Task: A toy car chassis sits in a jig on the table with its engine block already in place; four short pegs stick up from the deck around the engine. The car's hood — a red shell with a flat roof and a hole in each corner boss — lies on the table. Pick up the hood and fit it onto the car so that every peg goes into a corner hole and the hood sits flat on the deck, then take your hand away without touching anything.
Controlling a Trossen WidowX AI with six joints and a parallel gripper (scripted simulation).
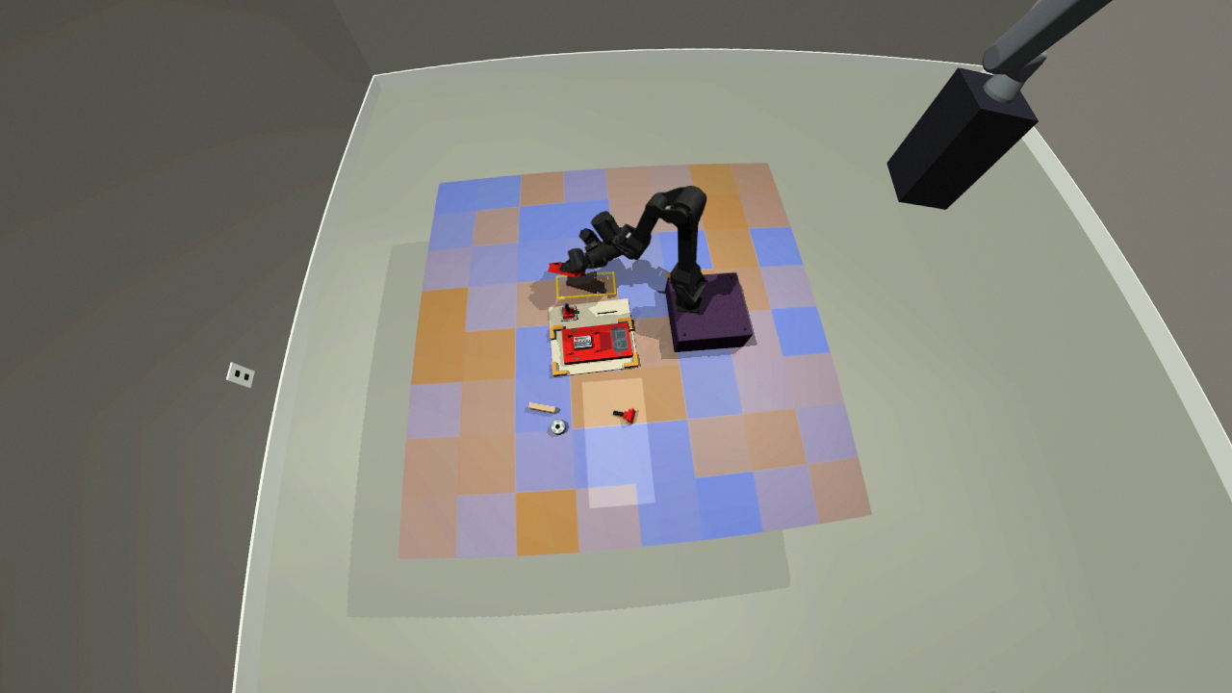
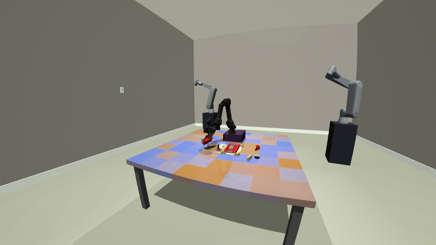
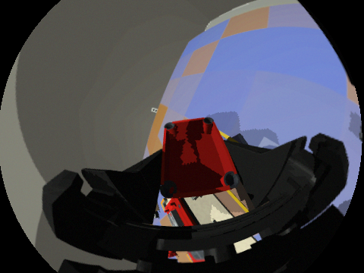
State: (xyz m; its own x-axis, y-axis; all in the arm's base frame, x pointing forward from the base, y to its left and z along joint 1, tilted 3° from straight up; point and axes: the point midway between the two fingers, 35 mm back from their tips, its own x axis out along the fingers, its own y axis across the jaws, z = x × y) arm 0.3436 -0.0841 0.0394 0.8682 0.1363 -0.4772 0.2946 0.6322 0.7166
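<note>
Right now my gripper tip is 1 cm to the right of the red hood. Also, from my gripper tip: wooden block 1 cm ahead, 42 cm to the left, 7 cm below; then grey engine block 8 cm behind, 22 cm to the left, 6 cm below; then cream jig 9 cm behind, 20 cm to the left, 7 cm below.
</note>
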